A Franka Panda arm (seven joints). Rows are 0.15 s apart.
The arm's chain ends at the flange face. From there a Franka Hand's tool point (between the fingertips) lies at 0.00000 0.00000 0.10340 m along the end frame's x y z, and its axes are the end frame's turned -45 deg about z.
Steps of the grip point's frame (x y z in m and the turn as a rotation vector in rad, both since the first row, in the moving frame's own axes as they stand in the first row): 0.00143, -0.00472, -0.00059, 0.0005, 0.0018, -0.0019; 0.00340, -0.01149, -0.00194, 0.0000, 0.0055, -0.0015; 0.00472, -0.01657, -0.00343, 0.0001, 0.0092, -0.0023; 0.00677, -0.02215, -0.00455, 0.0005, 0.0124, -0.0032; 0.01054, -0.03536, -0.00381, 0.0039, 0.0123, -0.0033; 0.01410, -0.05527, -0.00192, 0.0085, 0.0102, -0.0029; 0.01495, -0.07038, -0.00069, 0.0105, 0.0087, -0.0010; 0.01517, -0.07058, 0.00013, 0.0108, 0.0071, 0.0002
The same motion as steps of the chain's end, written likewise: -0.00242, -0.00418, -0.00059, 0.0016, 0.0009, -0.0019; -0.00612, -0.01013, -0.00194, 0.0039, 0.0039, -0.0015; -0.00904, -0.01437, -0.00343, 0.0066, 0.0064, -0.0023; -0.01174, -0.01950, -0.00454, 0.0091, 0.0084, -0.0032; -0.01816, -0.03127, -0.00380, 0.0115, 0.0059, -0.0033; -0.02923, -0.04768, -0.00191, 0.0132, 0.0012, -0.0029; -0.03906, -0.05893, -0.00068, 0.0136, -0.0013, -0.0010; -0.03891, -0.05933, 0.00014, 0.0127, -0.0026, 0.0002
